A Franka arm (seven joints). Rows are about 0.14 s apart.
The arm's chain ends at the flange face. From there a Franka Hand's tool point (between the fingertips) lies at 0.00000 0.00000 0.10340 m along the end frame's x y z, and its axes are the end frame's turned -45 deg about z.
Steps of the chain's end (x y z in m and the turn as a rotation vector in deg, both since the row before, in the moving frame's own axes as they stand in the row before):
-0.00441 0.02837 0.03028 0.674 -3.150 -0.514
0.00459 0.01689 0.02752 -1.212 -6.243 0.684
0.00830 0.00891 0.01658 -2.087 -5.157 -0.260
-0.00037 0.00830 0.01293 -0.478 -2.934 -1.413
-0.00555 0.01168 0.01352 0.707 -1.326 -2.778
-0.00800 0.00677 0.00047 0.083 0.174 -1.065
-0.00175 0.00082 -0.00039 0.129 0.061 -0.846
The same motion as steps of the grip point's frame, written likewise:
-0.02636 0.01208 0.03012 2.704 -1.751 -0.514
-0.01815 0.00873 0.02688 3.557 -5.271 0.684
-0.00967 0.00828 0.01609 2.171 -5.122 -0.260
-0.01052 0.00253 0.01279 1.737 -2.413 -1.413
-0.01304 0.00176 0.01348 1.438 -0.438 -2.778
-0.01011 -0.00076 0.00047 -0.064 0.182 -1.065
-0.00158 -0.00075 -0.00039 0.048 0.134 -0.846

